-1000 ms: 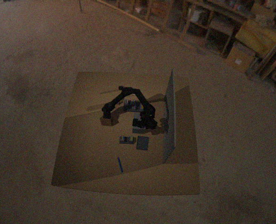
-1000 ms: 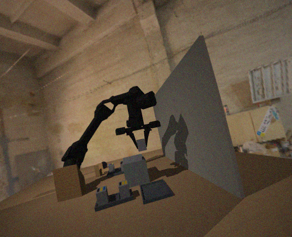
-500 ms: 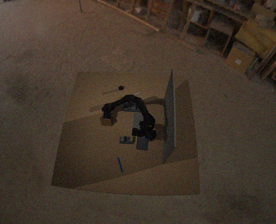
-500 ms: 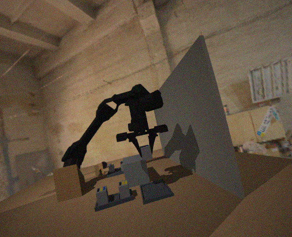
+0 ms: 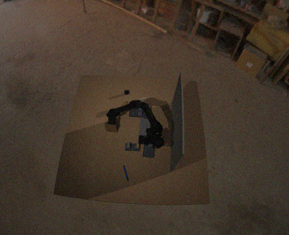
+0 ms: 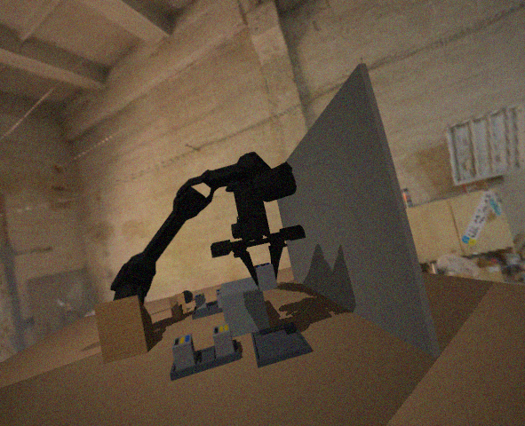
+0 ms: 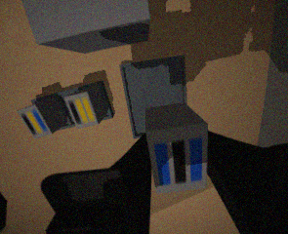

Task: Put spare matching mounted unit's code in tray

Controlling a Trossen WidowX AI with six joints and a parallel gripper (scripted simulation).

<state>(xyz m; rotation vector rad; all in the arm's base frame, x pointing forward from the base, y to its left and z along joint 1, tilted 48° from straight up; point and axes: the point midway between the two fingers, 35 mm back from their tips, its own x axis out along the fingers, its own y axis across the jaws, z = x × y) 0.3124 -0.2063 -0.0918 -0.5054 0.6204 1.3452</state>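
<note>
Right now my gripper tip is 140 mm past the rack, 30 mm to the right of it and 120 mm above it. Also, from my gripper tip: grey wall panel: 210 mm ahead, 150 mm to the left, 100 mm above; then mounted unit: 30 mm behind, 190 mm to the left, 70 mm below; then grey spare: 20 mm above.
</note>
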